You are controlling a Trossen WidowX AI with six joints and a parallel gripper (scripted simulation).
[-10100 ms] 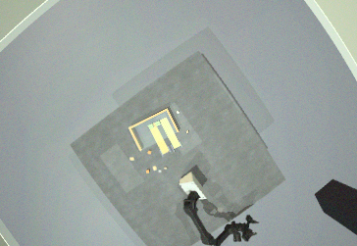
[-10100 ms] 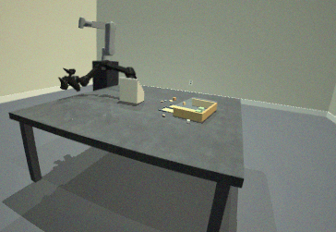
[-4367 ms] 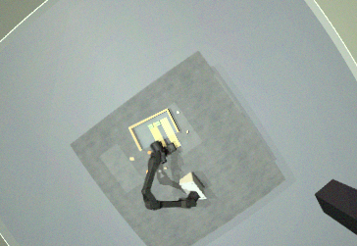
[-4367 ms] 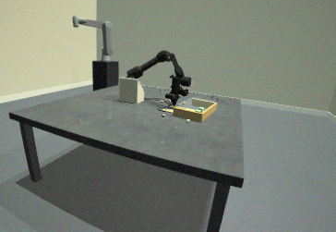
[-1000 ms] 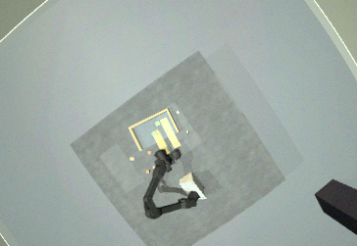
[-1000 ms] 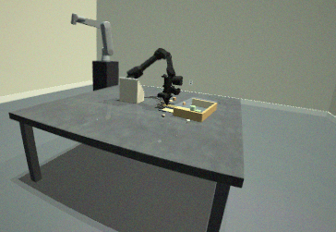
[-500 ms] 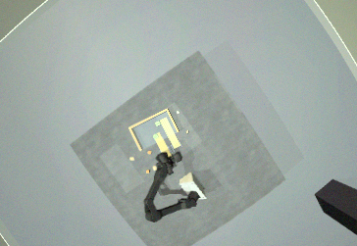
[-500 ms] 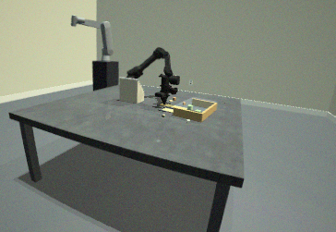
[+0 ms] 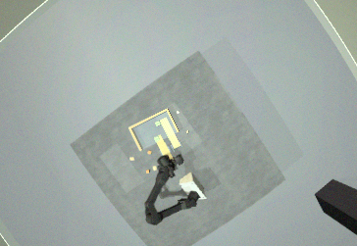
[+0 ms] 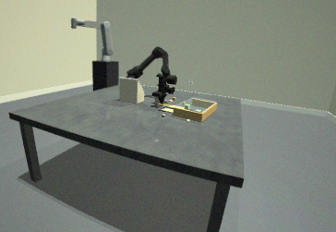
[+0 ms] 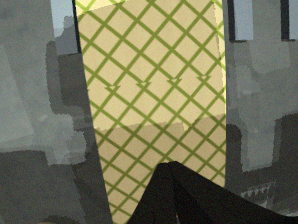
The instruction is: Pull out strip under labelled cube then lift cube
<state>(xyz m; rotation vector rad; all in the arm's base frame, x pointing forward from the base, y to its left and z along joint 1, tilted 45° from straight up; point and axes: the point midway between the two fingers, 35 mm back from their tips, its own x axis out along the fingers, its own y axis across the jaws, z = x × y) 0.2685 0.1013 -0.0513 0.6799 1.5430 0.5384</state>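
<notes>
Right now the strip is 9 cm ahead of my gripper tip and 1 cm to the right of it.
</notes>
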